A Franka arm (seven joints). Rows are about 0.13 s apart.
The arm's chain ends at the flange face. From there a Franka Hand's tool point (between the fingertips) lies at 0.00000 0.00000 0.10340 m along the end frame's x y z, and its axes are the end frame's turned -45 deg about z.
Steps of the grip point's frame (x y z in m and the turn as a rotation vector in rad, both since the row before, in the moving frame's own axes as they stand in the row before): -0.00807, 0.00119, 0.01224, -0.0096, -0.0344, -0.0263; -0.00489, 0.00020, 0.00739, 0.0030, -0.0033, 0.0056; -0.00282, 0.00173, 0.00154, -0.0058, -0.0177, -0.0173; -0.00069, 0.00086, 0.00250, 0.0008, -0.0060, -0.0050; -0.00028, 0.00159, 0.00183, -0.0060, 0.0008, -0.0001; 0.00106, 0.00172, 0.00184, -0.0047, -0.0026, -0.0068
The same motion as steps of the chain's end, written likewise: -0.00309, 0.00331, 0.01231, -0.0311, -0.0175, -0.0263; -0.00286, 0.00358, 0.00739, -0.0002, -0.0045, 0.0056; 0.00008, 0.00149, 0.00156, -0.0166, -0.0084, -0.0173; 0.00062, 0.00071, 0.00250, -0.0037, -0.0048, -0.0050; 0.00043, 0.00094, 0.00183, -0.0037, 0.0048, -0.0001; 0.00181, -0.00007, 0.00184, -0.0052, 0.0015, -0.0068
